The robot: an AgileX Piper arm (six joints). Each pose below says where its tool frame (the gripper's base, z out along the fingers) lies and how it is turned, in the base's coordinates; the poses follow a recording.
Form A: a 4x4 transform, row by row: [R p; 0 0 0 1], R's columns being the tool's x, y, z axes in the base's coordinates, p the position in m. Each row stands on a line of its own.
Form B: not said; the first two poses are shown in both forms.
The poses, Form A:
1:
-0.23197 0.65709 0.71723 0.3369
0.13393 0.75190 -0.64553 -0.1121
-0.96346 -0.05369 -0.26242 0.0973
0 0 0 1
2:
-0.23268 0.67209 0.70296 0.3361
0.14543 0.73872 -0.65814 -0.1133
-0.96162 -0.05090 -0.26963 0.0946
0 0 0 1
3:
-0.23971 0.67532 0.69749 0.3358
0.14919 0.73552 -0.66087 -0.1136
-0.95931 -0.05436 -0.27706 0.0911
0 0 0 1
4:
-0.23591 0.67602 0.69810 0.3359
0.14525 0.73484 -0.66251 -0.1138
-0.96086 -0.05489 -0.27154 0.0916
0 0 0 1
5:
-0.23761 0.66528 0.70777 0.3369
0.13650 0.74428 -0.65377 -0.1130
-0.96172 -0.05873 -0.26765 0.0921
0 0 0 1
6:
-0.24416 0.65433 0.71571 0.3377
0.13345 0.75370 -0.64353 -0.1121
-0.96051 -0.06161 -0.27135 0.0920
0 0 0 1
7:
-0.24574 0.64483 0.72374 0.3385
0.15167 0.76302 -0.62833 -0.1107
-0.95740 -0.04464 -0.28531 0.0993
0 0 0 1
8:
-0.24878 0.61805 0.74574 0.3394
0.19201 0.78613 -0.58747 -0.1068
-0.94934 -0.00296 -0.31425 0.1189
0 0 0 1
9:
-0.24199 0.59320 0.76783 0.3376
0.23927 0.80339 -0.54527 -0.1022
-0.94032 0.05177 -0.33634 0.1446
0 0 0 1
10:
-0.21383 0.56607 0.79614 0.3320
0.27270 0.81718 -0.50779 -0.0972
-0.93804 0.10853 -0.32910 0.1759
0 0 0 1
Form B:
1: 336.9 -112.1 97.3 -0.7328 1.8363 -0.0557
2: 336.1 -113.3 94.6 -0.7525 1.8438 -0.0529
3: 335.8 -113.6 91.1 -0.7584 1.8515 -0.0566
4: 335.9 -113.8 91.6 -0.7592 1.8458 -0.0571
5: 336.9 -113.0 92.1 -0.7458 1.8418 -0.0610
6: 337.7 -112.1 92.0 -0.7323 1.8456 -0.0641
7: 338.5 -110.7 99.3 -0.7149 1.8601 -0.0466
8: 339.4 -106.8 118.9 -0.6672 1.8905 -0.0031
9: 337.6 -102.2 144.6 -0.6175 1.9138 0.0550
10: 332.0 -97.2 175.9 -0.5678 1.9061 0.1152
